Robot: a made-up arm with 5 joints. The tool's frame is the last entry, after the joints. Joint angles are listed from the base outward. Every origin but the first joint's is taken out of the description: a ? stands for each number. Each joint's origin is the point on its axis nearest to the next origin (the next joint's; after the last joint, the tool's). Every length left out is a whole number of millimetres.
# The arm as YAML. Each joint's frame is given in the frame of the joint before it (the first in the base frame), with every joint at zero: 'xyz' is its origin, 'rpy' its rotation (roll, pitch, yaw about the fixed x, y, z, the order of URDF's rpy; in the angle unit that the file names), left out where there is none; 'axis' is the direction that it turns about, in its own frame. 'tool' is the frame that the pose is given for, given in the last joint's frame.
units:
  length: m
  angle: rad
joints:
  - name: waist
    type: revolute
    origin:
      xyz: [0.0, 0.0, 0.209]
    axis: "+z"
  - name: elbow
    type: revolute
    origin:
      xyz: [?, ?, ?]
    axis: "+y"
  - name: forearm
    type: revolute
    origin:
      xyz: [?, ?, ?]
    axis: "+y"
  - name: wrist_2
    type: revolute
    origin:
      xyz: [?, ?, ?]
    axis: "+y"
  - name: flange
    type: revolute
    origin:
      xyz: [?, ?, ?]
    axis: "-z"
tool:
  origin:
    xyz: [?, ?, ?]
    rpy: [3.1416, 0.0, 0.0]
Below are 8 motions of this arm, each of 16 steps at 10 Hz.
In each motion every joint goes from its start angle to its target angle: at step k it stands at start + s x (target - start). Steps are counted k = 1, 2, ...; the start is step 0. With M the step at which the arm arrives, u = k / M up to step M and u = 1 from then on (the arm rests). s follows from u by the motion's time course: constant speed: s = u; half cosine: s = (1 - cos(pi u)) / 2; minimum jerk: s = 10 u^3 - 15 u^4 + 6 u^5.
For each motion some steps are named. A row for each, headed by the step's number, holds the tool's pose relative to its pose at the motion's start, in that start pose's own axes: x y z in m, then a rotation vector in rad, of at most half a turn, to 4 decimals.
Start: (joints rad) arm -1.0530 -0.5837 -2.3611 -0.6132 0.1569
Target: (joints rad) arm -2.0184 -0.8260 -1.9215 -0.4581 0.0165
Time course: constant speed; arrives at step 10
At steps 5, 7, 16:
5: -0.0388 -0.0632 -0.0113 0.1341 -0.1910 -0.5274
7: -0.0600 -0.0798 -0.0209 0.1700 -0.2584 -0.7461
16: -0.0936 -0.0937 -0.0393 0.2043 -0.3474 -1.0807

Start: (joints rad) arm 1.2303 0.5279 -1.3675 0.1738 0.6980
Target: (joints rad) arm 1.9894 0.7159 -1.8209 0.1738 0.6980
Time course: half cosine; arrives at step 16
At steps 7, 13, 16:
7: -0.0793 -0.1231 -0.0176 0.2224 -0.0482 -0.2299
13: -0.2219 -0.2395 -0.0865 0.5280 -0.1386 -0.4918
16: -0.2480 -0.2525 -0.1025 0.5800 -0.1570 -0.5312

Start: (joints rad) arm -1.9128 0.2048 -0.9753 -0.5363 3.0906
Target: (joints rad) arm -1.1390 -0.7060 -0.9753 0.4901 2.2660
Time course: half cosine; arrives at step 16
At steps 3, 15, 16:
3: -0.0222 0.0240 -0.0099 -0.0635 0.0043 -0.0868
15: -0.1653 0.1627 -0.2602 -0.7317 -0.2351 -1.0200
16: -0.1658 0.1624 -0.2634 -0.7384 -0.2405 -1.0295

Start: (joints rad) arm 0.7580 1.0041 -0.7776 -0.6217 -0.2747
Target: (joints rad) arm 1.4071 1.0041 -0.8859 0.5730 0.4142
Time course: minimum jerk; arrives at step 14
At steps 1, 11, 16:
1: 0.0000 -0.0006 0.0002 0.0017 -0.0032 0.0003
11: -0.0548 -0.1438 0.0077 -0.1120 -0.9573 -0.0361
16: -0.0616 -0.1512 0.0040 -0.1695 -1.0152 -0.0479

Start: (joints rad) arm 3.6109 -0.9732 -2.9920 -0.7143 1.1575
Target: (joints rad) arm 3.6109 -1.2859 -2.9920 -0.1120 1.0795
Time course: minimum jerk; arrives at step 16
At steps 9, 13, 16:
9: 0.0269 -0.0613 0.0524 -0.1616 -0.0756 -0.0479
13: 0.0426 -0.0971 0.0732 -0.2481 -0.1199 -0.0737
16: 0.0449 -0.1024 0.0758 -0.2605 -0.1266 -0.0775

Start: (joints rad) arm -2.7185 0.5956 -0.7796 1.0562 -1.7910
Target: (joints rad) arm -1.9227 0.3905 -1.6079 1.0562 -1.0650
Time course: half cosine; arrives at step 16
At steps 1, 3, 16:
1: 0.0015 0.0014 -0.0031 -0.0084 -0.0078 0.0020
3: 0.0153 0.0114 -0.0274 -0.0762 -0.0650 0.0158
16: 0.3457 -0.0816 -0.2346 -0.9801 -0.1432 -0.1146

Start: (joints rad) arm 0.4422 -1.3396 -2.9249 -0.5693 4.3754
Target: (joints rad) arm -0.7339 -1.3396 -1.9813 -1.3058 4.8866
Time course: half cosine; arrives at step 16
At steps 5, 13, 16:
5: 0.1393 -0.0076 -0.0398 -0.0280 0.2628 0.1386
13: 0.3699 -0.0338 -0.3545 0.0598 1.1004 0.4490
16: 0.3706 -0.0395 -0.3972 0.0872 1.2016 0.4697

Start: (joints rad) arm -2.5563 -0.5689 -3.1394 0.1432 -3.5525
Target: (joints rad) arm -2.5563 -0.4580 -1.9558 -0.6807 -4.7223
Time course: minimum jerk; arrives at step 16
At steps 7, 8, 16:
7: 0.1439 0.0627 0.0238 -0.1082 0.1467 -0.4480
8: 0.1873 0.0816 0.0171 -0.1544 0.1820 -0.5822
16: 0.3479 0.1516 -0.0783 -0.4180 0.2709 -1.1471

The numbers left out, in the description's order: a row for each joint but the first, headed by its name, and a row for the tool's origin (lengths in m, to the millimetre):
elbow: 0.0 0.0 0.0
forearm: 0.037 0.0 0.198
wrist_2: 0.061 0.0 -0.27
flange: 0.053 0.0 -0.068
tool: 0.0 0.0 0.0

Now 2 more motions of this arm.
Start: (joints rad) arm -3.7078 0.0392 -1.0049 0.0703 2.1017
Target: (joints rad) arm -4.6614 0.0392 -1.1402 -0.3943 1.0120
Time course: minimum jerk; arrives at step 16
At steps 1, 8, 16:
1: 0.0006 -0.0006 -0.0001 0.0020 0.0008 -0.0011
8: 0.1504 -0.0979 -0.0587 0.3908 0.3254 -0.2931
16: 0.2895 -0.1268 -0.1815 0.5476 0.9192 -0.6319

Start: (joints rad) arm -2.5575 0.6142 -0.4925 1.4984 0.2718
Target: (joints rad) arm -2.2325 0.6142 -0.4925 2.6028 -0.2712
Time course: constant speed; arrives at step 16
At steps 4, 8, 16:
4: -0.0218 -0.0016 0.0122 -0.1344 -0.2542 -0.1196
8: -0.0456 -0.0017 0.0188 -0.2296 -0.5257 -0.2114
16: -0.0946 -0.0055 0.0149 -0.2829 -1.0966 -0.2905

